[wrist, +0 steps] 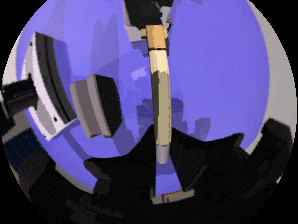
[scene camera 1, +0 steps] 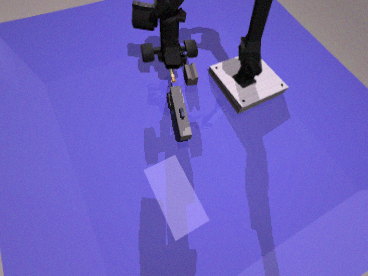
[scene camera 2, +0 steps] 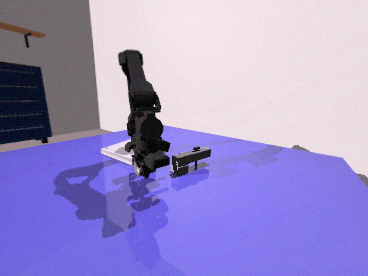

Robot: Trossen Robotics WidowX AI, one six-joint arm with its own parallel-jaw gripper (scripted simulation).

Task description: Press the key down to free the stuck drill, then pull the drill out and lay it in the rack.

my gripper: holds a tan drill (wrist: 155, 36)
